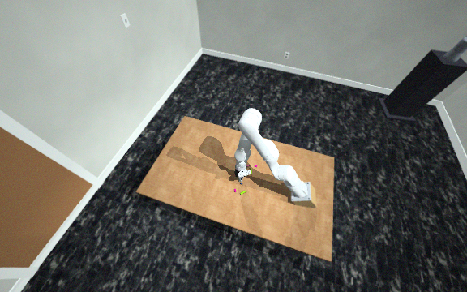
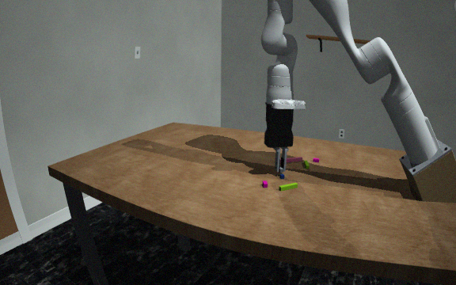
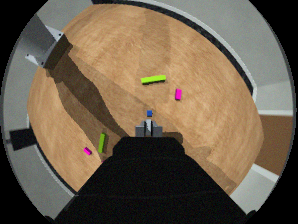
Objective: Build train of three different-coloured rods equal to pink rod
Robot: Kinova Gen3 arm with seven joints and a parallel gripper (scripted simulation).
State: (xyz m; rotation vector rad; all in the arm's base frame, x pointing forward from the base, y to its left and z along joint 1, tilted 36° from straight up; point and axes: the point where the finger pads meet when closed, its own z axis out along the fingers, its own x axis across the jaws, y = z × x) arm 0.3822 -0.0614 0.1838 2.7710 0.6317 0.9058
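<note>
Now: the blue rod 30 mm below my hand, 20 mm to the left of it and 10 mm behind it. Round my hand: pink rod: 120 mm to the right, 30 mm below, 20 mm behind; grey rod: 10 mm below.
</note>
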